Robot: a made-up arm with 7 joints. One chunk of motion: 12 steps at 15 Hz.
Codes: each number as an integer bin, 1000 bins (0 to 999) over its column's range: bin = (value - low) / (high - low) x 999, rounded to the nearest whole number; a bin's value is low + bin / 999 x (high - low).
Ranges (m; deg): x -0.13..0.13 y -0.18..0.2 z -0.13..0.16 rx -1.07..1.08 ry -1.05..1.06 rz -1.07..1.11
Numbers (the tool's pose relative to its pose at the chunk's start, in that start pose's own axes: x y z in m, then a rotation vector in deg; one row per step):
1: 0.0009 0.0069 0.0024 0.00 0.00 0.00
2: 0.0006 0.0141 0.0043 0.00 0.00 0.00
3: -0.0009 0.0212 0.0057 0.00 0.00 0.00
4: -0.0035 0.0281 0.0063 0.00 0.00 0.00
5: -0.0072 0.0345 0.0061 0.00 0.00 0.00
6: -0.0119 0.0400 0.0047 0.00 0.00 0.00
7: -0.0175 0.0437 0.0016 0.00 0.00 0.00
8: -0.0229 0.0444 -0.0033 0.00 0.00 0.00
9: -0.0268 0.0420 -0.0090 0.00 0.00 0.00
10: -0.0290 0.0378 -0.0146 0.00 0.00 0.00
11: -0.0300 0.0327 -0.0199 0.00 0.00 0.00
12: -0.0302 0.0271 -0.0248 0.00 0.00 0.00
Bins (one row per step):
1: 503 491 456 497 497 490
2: 502 510 463 497 497 490
3: 496 529 467 497 497 490
4: 486 547 470 497 497 490
5: 472 564 469 497 497 490
6: 454 578 464 497 497 490
7: 432 588 453 497 497 490
8: 412 590 436 497 497 490
9: 397 584 417 497 497 490
10: 388 573 398 497 497 490
11: 384 559 379 497 497 490
12: 383 544 362 497 497 490

